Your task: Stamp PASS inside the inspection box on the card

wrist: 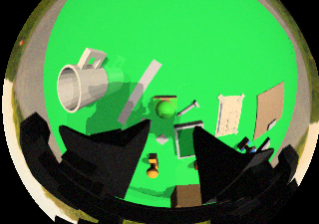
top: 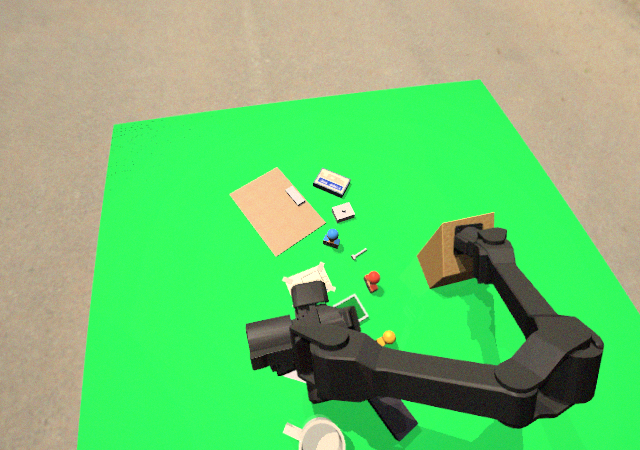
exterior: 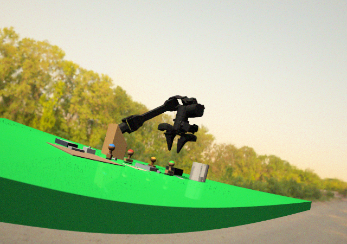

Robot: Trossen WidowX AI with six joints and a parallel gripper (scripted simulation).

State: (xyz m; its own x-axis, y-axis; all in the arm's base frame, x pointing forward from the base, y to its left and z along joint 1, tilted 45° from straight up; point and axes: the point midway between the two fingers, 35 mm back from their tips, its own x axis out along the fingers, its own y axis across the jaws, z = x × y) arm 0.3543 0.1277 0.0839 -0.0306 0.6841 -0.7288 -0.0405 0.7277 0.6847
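Now: gripper tip 9 cm above the green-knobbed stamp and 1 cm to the right of it. The rest, counted from my gripper tip: mug (16 cm to the left, 7 cm below, 2 cm ahead); then strip (10 cm below, 6 cm to the left); then ink pad (10 cm below, 8 cm behind, 6 cm to the right).
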